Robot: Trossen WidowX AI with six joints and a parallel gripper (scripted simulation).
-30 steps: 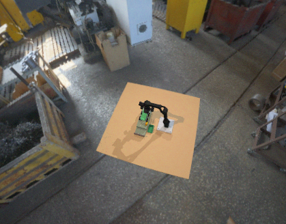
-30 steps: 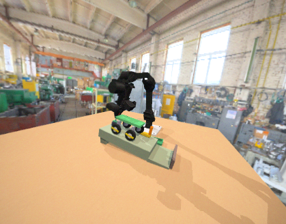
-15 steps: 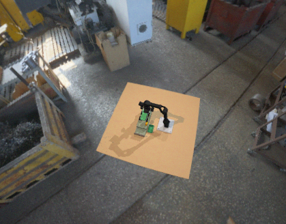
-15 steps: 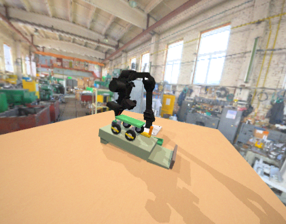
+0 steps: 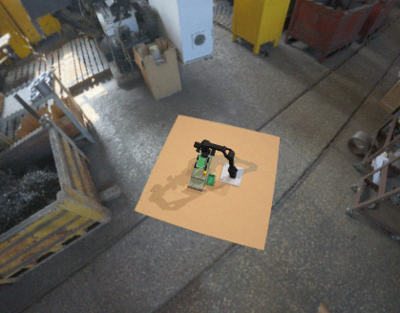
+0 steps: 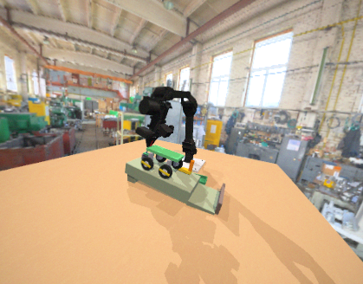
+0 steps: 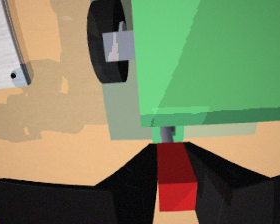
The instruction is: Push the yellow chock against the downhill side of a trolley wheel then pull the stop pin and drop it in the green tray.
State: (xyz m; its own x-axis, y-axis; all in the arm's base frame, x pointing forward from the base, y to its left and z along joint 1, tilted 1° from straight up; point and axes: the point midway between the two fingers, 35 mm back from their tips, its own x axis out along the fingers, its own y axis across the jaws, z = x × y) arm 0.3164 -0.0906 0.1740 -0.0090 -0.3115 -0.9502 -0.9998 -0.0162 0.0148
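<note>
Right now the green tray is 220 mm to the left of my gripper tip, 160 mm below it and 110 mm behind it. The rest, counted from my gripper tip: yellow chock 180 mm to the left, 70 mm below, 40 mm behind; trolley 100 mm to the left, 40 mm below, 20 mm ahead; stop pin right at my gripper tip.
</note>
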